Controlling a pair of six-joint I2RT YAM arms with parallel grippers.
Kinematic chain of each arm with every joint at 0, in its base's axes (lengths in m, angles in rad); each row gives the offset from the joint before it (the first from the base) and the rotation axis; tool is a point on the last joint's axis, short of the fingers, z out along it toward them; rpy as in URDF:
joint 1: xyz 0 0 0.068 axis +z
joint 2: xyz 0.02 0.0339 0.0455 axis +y
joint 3: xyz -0.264 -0.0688 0 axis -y
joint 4: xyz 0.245 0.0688 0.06 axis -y
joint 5: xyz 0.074 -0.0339 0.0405 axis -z
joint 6: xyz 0.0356 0 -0.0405 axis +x
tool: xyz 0 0 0 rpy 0 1.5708 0
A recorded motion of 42 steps. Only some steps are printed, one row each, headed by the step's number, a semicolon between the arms.
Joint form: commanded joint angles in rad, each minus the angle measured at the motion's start. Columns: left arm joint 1, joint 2, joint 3, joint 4, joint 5, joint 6; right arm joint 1, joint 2, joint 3, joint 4, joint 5, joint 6.
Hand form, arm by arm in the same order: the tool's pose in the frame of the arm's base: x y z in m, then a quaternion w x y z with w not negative. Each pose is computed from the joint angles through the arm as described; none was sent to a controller.
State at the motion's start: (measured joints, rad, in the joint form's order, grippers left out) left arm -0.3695 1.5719 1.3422 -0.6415 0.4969 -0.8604; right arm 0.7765 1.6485 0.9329 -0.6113 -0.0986 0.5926
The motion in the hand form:
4: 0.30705 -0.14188 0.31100 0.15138 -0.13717 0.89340 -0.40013; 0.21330 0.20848 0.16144 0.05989 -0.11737 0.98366 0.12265
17: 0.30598 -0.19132 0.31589 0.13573 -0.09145 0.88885 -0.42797; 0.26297 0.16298 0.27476 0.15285 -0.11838 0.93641 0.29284
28: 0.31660 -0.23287 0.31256 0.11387 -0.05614 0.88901 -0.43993; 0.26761 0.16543 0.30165 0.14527 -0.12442 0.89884 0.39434
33: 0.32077 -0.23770 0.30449 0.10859 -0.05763 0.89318 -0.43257; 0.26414 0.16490 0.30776 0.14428 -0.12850 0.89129 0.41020
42: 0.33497 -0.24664 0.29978 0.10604 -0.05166 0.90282 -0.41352; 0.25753 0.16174 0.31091 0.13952 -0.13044 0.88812 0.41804
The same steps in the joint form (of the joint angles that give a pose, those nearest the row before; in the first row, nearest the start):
4: -0.0125 -0.0268 0.0013 0.0334 0.0073 -0.0317; -0.0173 0.0142 0.0433 -0.0284 -0.0257 -0.0556
17: -0.1414 0.0430 0.0738 0.0887 0.0103 -0.0796; -0.2683 -0.1467 0.2851 -0.1306 -0.3186 -0.2177
28: -0.2194 0.1644 0.1924 0.0984 0.0266 -0.0884; -0.2887 -0.1560 0.3465 -0.0949 -0.5223 -0.1640
33: -0.2242 0.1930 0.2009 0.0984 0.0194 -0.0864; -0.2879 -0.1726 0.3484 -0.0929 -0.5539 -0.1551
42: -0.2242 0.2708 0.2927 0.0399 0.0024 -0.0510; -0.2887 -0.1992 0.3357 -0.1056 -0.5741 -0.1530

